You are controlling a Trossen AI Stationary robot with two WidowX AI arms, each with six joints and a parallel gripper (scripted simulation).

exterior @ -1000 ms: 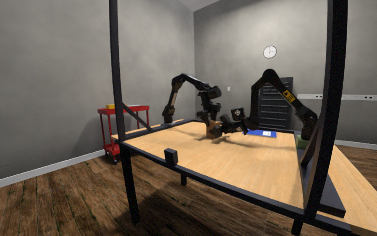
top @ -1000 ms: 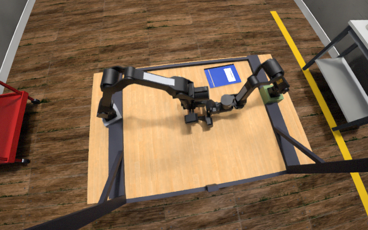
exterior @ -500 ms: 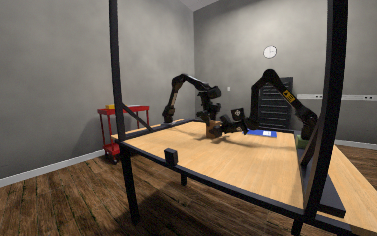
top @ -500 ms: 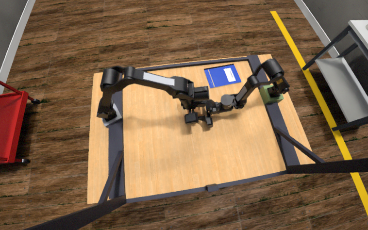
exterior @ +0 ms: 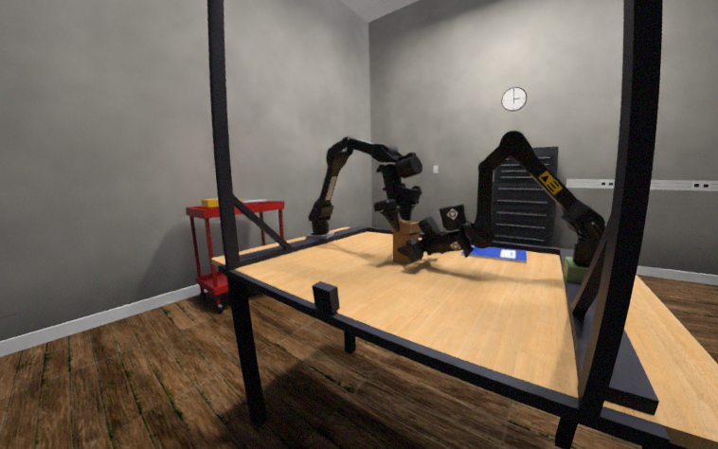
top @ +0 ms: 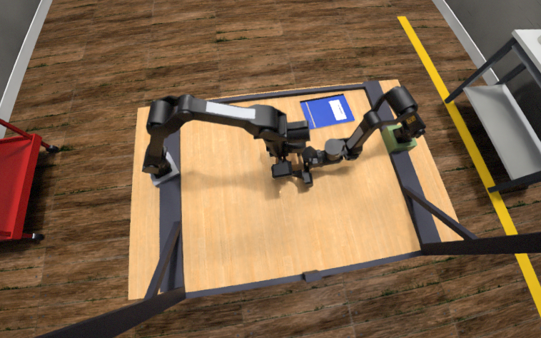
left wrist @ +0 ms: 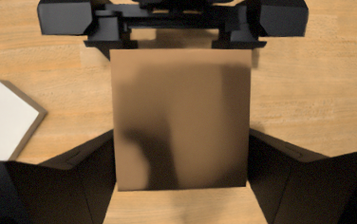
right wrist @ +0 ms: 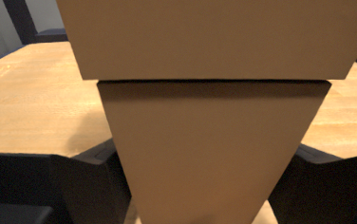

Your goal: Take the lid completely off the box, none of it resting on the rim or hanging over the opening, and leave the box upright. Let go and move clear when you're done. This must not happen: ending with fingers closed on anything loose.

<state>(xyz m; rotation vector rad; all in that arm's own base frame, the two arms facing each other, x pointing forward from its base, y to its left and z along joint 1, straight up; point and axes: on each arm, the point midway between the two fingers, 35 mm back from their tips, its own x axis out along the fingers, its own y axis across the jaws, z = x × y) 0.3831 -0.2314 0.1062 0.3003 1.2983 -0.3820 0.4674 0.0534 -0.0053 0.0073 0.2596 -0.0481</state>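
Right now my left hand is 9 cm above the brown box and 2 cm to the left of it. From my left hand the other things lie so: white block: 21 cm ahead, 13 cm below, 1 cm to the left; lid: 2 cm to the right, 2 cm below.
The brown box lies 20 mm to the left of my right hand. From my right hand the other things lie so: white block 210 mm ahead, 50 mm to the left, 40 mm below; then lid 20 mm to the left, 60 mm above.
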